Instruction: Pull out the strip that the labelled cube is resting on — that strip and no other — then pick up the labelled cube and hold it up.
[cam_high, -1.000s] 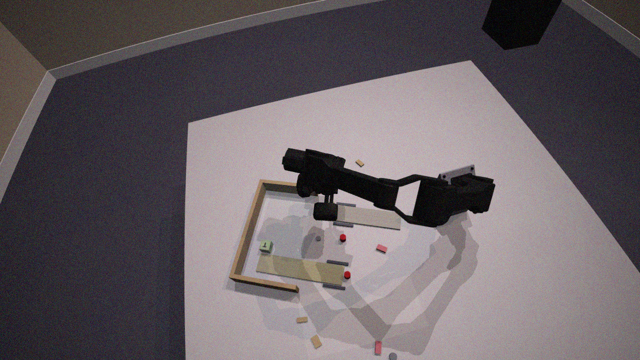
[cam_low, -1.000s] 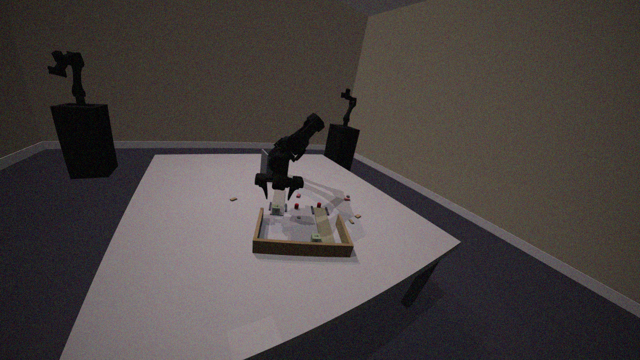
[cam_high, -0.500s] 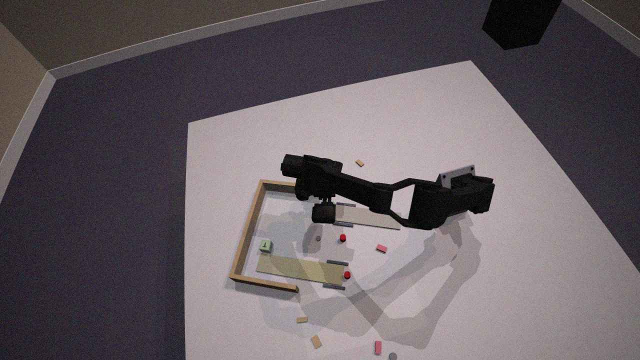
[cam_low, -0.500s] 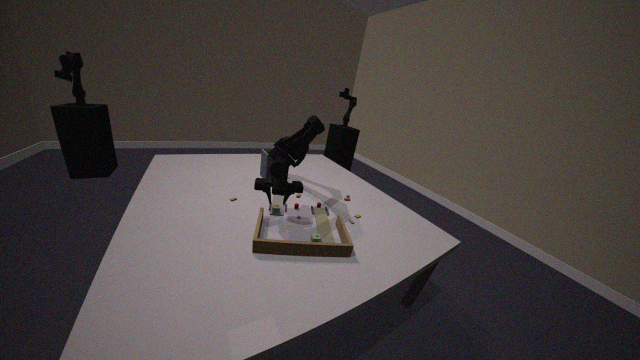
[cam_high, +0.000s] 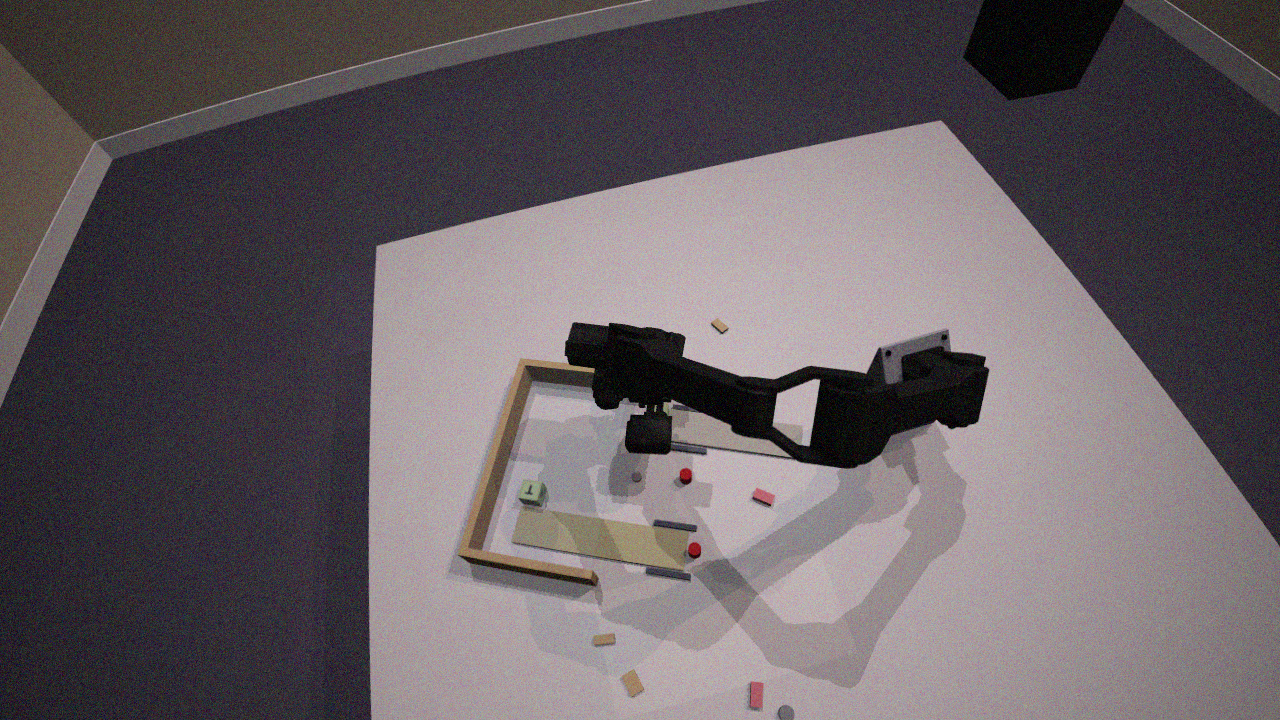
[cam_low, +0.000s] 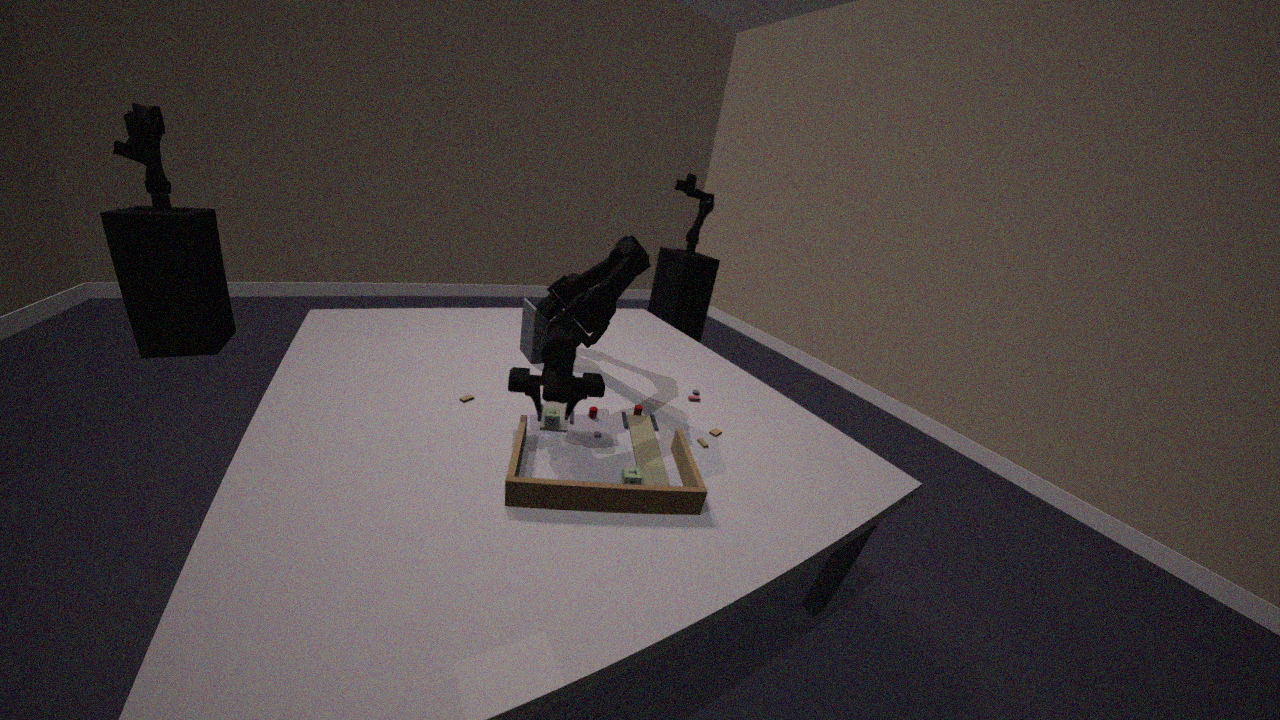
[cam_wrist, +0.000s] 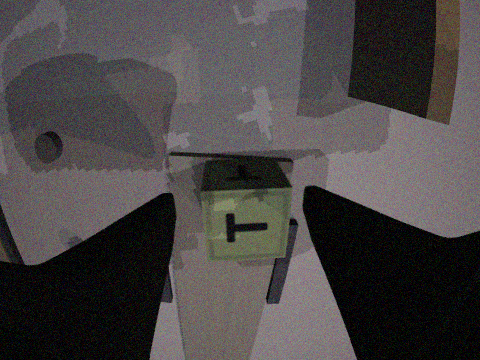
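Right now the grey disc is 5 cm ahead of my gripper tip, 8 cm to the left of it and 2 cm below it.
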